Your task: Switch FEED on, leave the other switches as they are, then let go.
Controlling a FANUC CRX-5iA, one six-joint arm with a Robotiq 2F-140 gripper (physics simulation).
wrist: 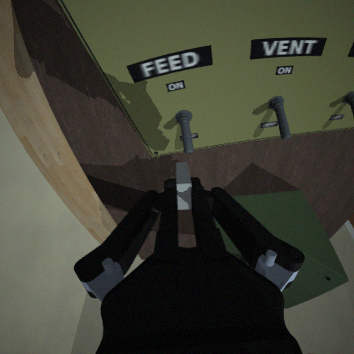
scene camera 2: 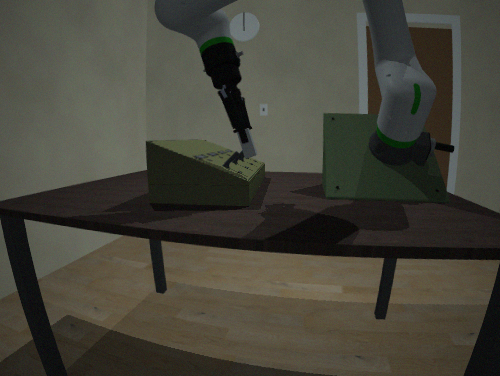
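The FEED switch is a grey toggle lever at the left of the sloped yellow-green panel. Its lever leans away from its ON label, toward the panel's lower edge, like the VENT switch beside it. A third lever shows in part at the right edge of the wrist view. My gripper is shut and empty. In the wrist view its fingertips appear just below the tip of the FEED lever, with a small gap. In the scene view they are at the panel's lower part, and the levers there are hard to tell apart.
The panel box stands on a dark wooden table. A green box stands at the right of the table in the scene view, with a grey arm part in front of it. A wall and a door are behind.
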